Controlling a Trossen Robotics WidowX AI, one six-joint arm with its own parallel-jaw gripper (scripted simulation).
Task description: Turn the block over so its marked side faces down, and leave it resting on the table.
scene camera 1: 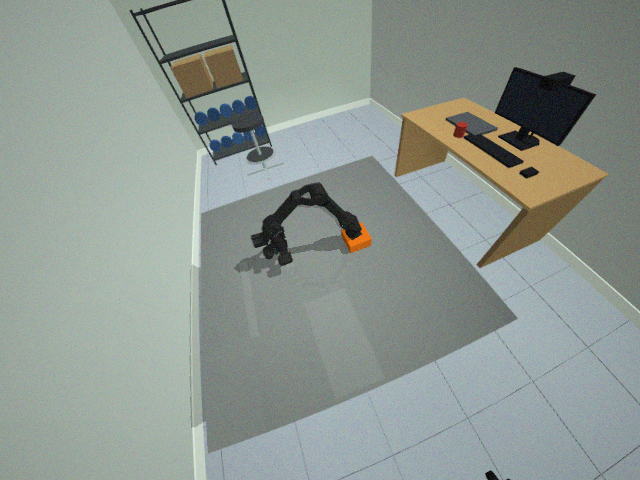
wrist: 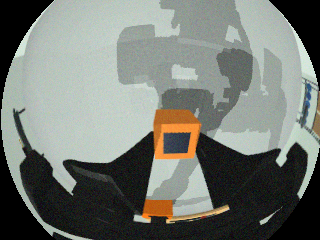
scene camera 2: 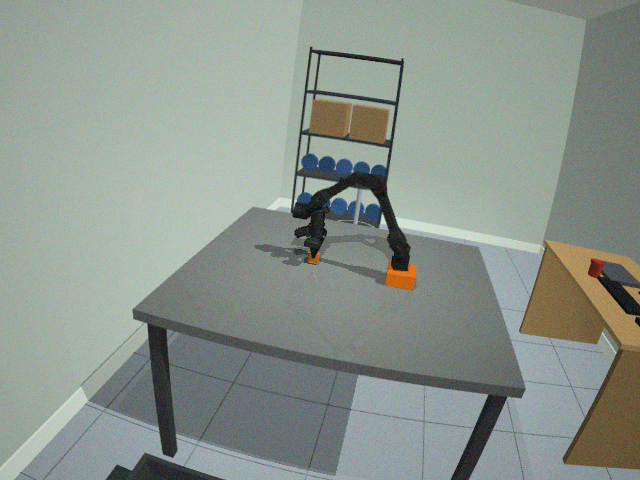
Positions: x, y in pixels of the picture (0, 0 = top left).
The gripper (wrist: 174, 134) holds a block (wrist: 175, 133).
